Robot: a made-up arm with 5 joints.
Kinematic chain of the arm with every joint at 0, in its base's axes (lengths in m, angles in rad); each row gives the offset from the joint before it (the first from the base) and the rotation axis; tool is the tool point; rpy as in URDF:
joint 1: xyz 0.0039 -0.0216 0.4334 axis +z
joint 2: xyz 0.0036 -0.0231 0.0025 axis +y
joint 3: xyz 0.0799 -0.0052 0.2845 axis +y
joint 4: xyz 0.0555 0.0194 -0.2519 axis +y
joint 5: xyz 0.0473 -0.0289 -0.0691 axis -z
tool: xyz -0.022 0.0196 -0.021 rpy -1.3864 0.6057 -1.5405
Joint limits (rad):
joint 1: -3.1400..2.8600
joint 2: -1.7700..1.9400
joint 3: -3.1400..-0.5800
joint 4: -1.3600..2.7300
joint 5: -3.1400..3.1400
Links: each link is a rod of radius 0.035 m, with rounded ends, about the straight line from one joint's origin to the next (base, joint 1, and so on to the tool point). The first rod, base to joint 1, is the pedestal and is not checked.
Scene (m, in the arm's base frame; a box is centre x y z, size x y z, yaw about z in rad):
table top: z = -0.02
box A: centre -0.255 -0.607 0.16 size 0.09 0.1 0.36 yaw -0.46
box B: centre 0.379 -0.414 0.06 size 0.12 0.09 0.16 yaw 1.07
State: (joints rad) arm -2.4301 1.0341 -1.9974 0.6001 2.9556
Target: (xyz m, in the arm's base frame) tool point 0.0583 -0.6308 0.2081
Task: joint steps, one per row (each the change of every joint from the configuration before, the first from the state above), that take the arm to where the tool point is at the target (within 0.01 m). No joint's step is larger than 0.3 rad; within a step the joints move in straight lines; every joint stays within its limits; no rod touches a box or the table.
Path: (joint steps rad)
1: 0.2897 0.0018 -0.0836 -0.1771 -0.0503
2: 0.2898 0.0017 -0.0835 -0.1771 -0.0504
3: 0.2262 0.1634 0.0077 0.1433 0.0124
4: 0.2262 0.1634 0.0076 0.1433 0.0124

